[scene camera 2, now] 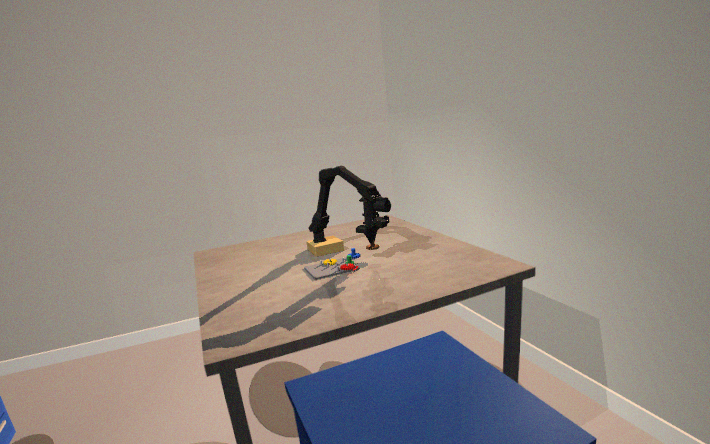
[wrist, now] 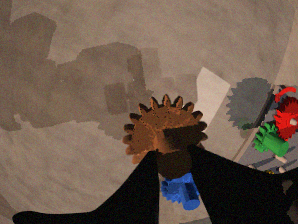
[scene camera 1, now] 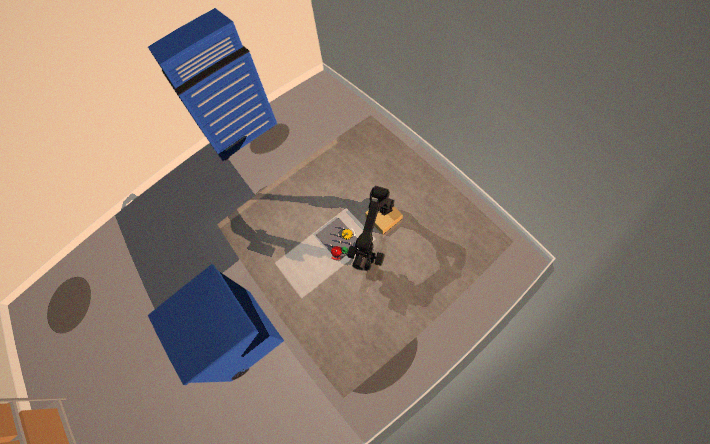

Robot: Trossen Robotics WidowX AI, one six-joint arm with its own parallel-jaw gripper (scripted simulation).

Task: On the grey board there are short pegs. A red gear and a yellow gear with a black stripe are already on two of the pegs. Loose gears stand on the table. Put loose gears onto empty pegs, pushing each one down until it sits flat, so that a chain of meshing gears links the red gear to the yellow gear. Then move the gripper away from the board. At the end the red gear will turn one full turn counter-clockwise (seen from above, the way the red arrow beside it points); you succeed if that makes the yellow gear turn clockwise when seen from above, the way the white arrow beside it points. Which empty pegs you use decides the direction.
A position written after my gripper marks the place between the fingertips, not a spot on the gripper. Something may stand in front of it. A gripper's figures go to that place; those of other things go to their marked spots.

Scene:
My gripper [wrist: 171, 154]: 10 cm from the lens. A brown gear [wrist: 167, 129] is 11 cm from the lens.

